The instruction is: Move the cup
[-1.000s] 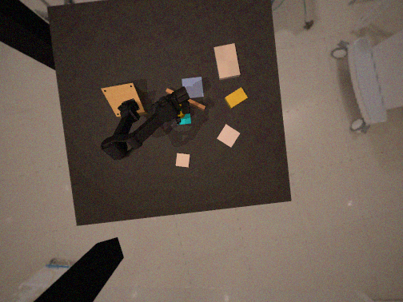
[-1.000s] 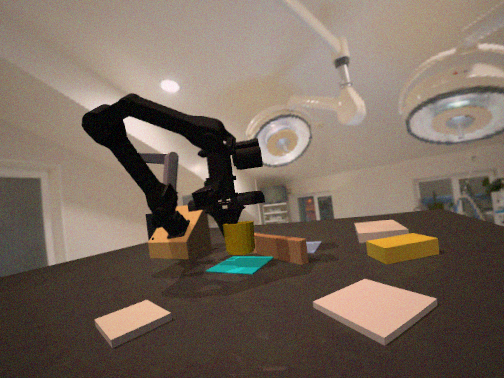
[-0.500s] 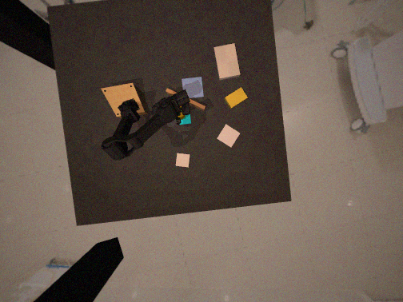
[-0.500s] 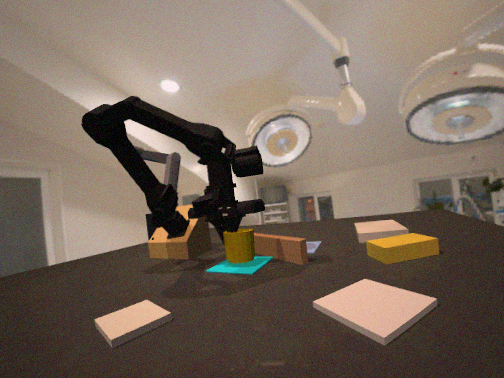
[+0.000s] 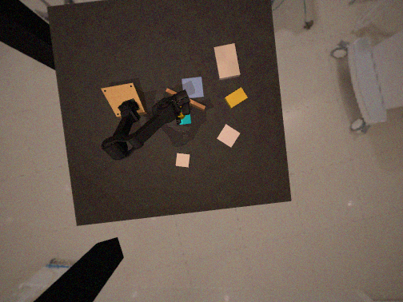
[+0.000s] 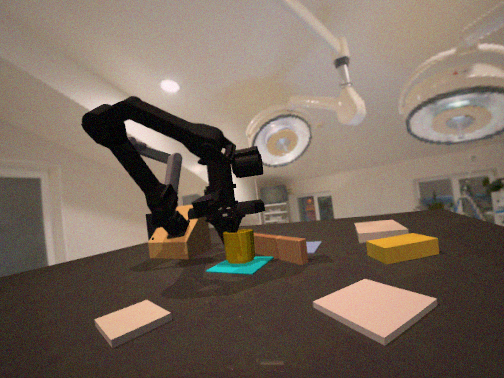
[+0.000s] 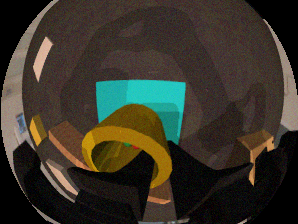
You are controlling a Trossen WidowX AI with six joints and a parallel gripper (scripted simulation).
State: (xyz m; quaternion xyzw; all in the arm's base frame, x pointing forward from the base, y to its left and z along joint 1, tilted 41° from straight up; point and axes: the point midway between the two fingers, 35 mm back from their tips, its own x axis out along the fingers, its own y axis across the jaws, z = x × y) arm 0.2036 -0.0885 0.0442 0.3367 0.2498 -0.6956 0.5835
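Right now my gripper tip is 20 mm short of the yellow cup. Round my gripper tip: cyan pad: 30 mm ahead, 10 mm to the right, 50 mm below; brown wooden bar: 90 mm ahead, 60 mm to the left, 30 mm below.
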